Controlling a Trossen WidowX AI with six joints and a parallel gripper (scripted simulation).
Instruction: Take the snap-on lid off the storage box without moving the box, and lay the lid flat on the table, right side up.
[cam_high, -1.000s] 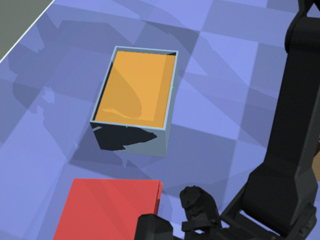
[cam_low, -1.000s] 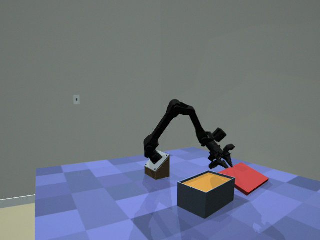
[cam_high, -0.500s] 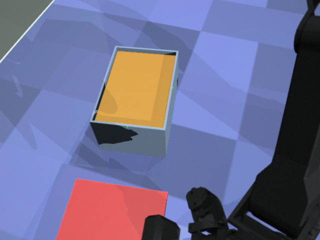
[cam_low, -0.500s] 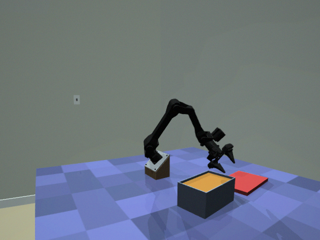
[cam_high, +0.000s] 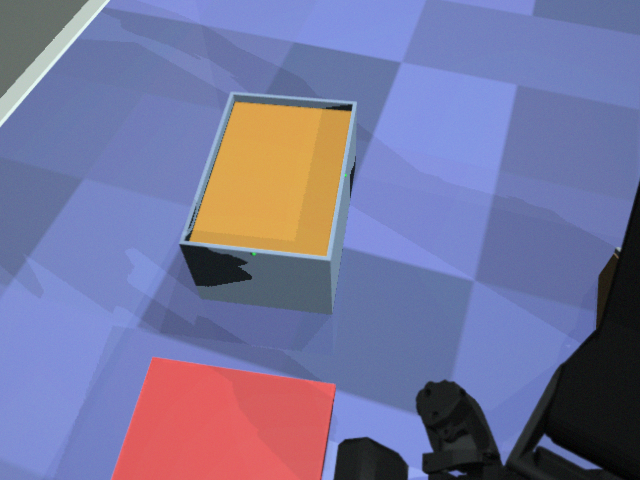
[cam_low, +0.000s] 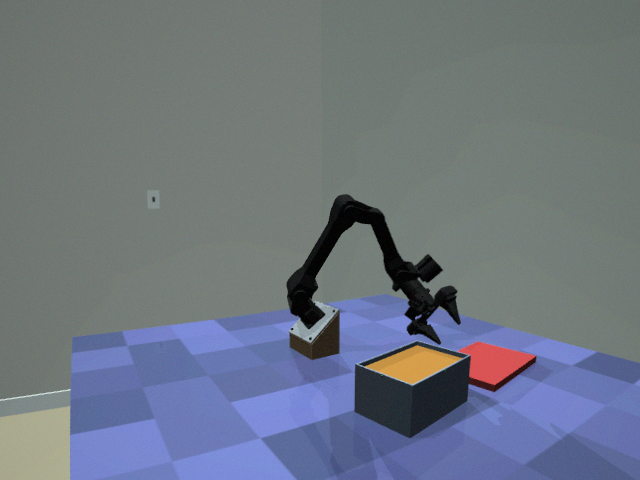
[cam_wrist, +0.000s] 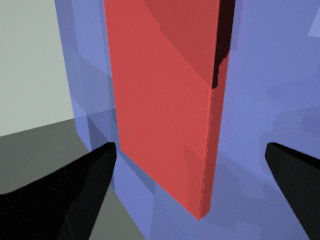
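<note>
Now: gripper tip 110 mm short of the red lid, 50 mm above it and 30 mm to the right of it. Round my gripper tip: grey storage box (260 mm to the right, 200 mm ahead, 10 mm below).
</note>
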